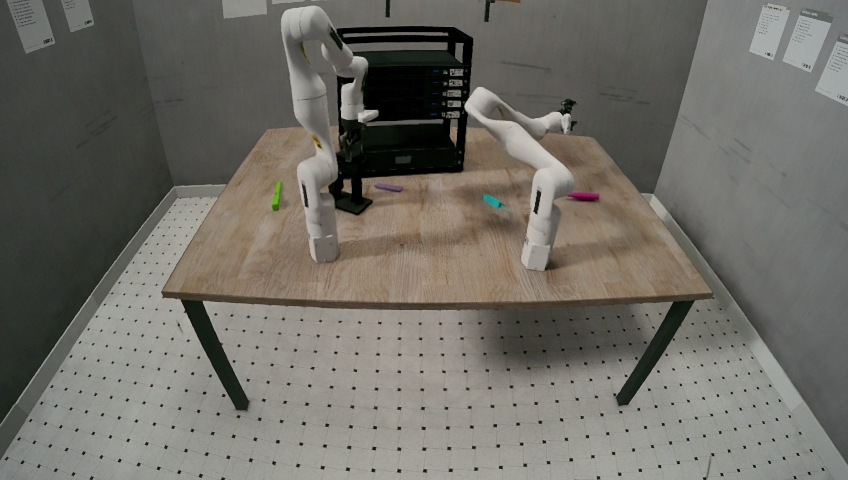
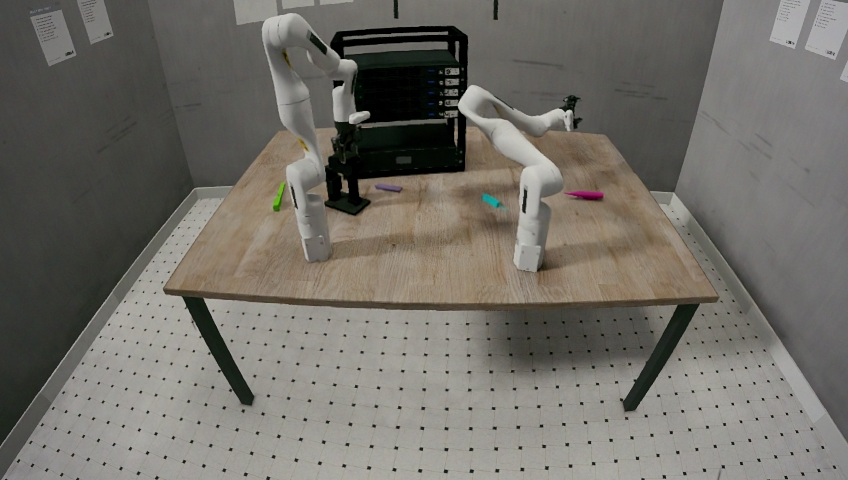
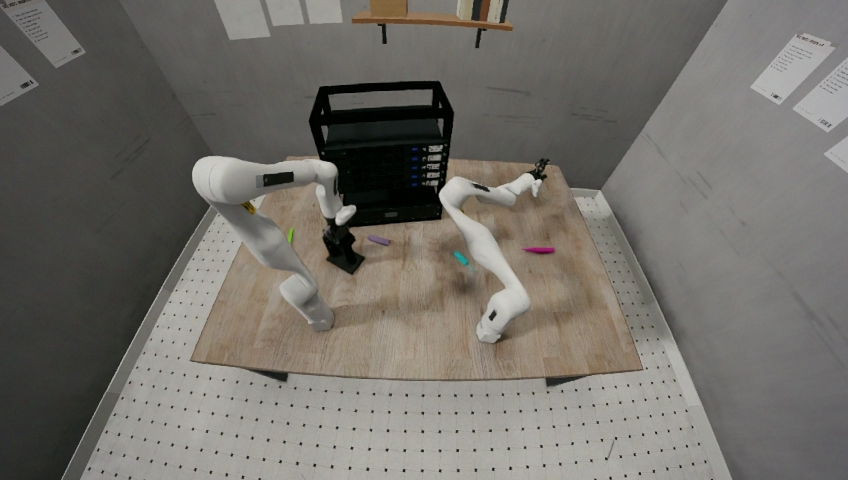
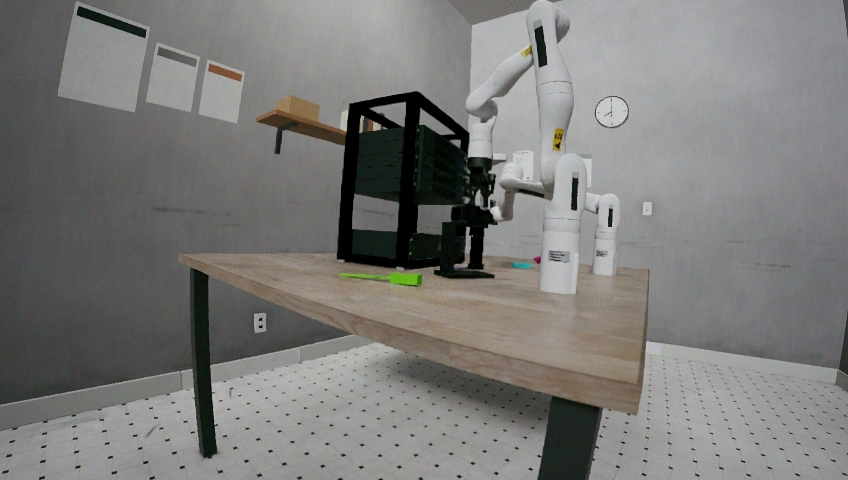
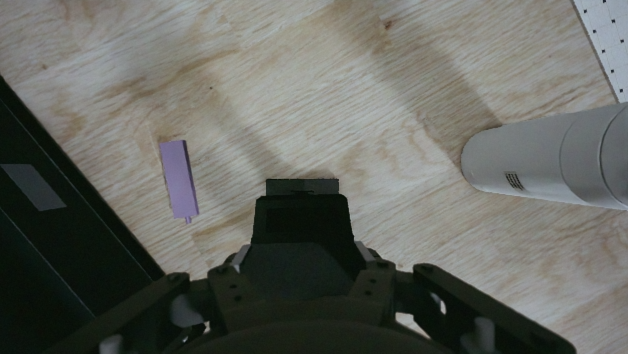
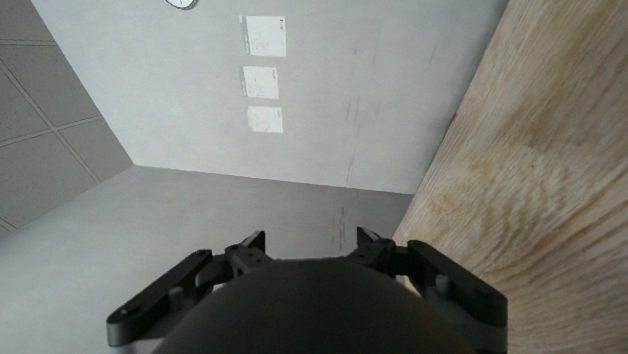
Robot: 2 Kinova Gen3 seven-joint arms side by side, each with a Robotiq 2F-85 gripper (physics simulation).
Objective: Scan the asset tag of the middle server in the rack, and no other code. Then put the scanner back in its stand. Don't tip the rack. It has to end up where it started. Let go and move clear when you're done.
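Places are measured from the left arm's base along level axes (x ahead, y left, z up), in millimetres.
Where they show: left gripper, fingertip midpoint: (image 1: 353,157) (image 2: 349,158) (image 3: 342,236) (image 4: 477,210) (image 5: 303,257); right gripper, fingertip midpoint: (image 1: 575,112) (image 2: 580,109) (image 3: 547,168) (image 6: 311,239); left arm's base, origin of the base link: (image 1: 325,253) (image 2: 318,252) (image 3: 323,319) (image 4: 557,290) (image 5: 491,160); right arm's base, origin of the base link: (image 1: 534,260) (image 2: 527,261) (image 3: 487,330) (image 4: 603,273).
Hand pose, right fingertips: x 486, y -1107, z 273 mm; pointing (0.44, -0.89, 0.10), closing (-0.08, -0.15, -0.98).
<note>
Each offset is from my right fingertips to the top centre of the thing. "spot": to the spot under its first point.
The black scanner @(dx -217, dy +1001, dz -61 mm) (image 1: 356,187) (image 2: 352,185) (image 4: 476,243) (image 5: 302,270) sits upright in its black stand (image 1: 355,206) (image 2: 351,206) (image 4: 449,246). My left gripper (image 1: 352,155) (image 2: 345,153) (image 4: 480,199) (image 5: 303,257) points down and is shut on the scanner's head, a finger on each side. My right gripper (image 1: 569,113) (image 2: 571,110) (image 3: 540,168) (image 6: 311,239) is open and empty, right of the rack near the back right. The black rack @(dx +105, dy +775, dz +312 mm) (image 1: 468,89) (image 2: 462,89) (image 3: 448,130) (image 4: 408,178) stands upright. The middle server's white tag @(spot: dx -51, dy +595, dz +89 mm) (image 1: 453,93) (image 2: 451,92) (image 3: 433,167) shows at its right.
A green tool @(dx -94, dy +1293, dz -246 mm) (image 1: 276,196) lies left of the stand. A purple tool @(dx -122, dy +854, dz -263 mm) (image 1: 388,187) (image 5: 179,180) lies between stand and rack. A cyan tool @(dx -307, dy +470, dz -255 mm) (image 1: 492,201) and a magenta tool @(dx -304, dy +98, dz -239 mm) (image 1: 584,196) lie near the right arm. A shelf (image 3: 428,20) hangs above the rack.
</note>
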